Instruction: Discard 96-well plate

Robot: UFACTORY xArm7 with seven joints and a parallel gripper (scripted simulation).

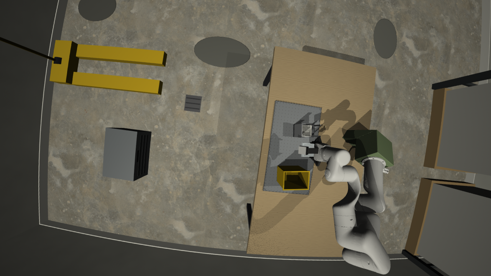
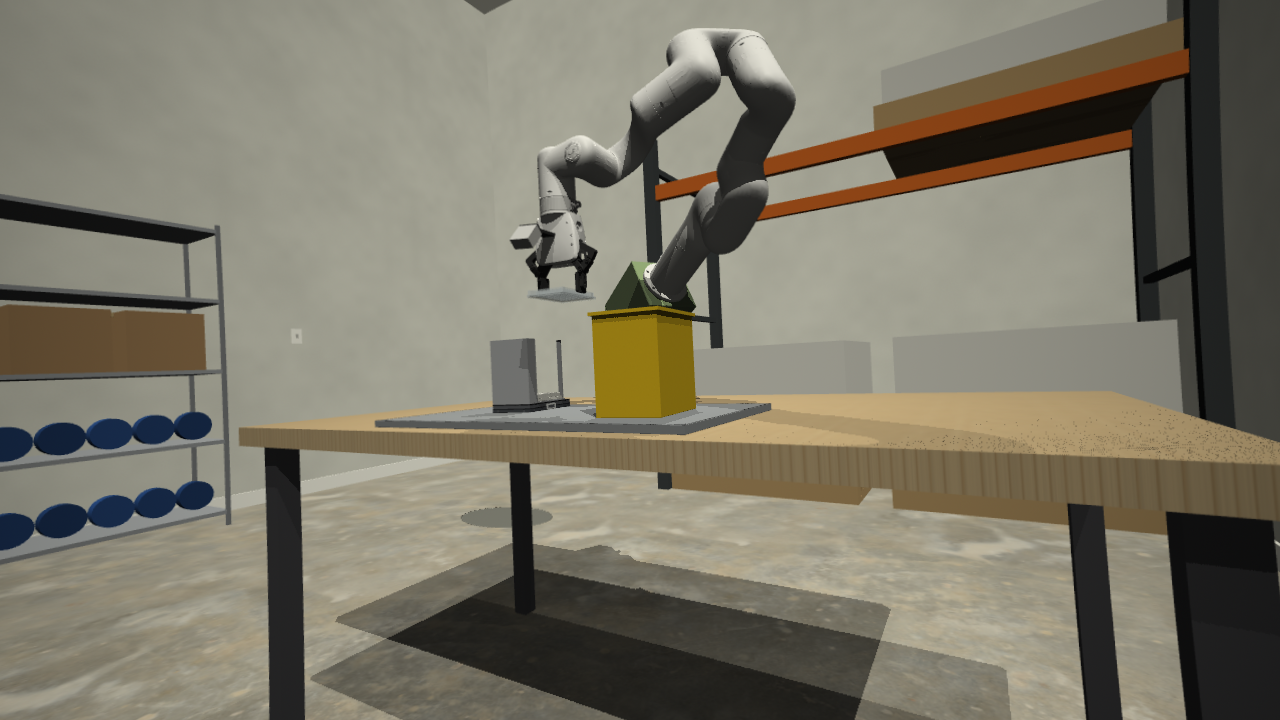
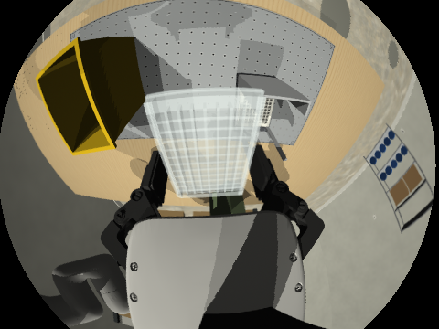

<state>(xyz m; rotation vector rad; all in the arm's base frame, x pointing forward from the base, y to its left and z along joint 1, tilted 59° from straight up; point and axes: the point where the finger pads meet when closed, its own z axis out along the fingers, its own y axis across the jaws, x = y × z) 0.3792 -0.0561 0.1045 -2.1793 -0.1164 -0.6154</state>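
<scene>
Right now the yellow plastics bin W1 is 220 mm to the left of my hand, 160 mm below it and 10 mm behind it.
</scene>
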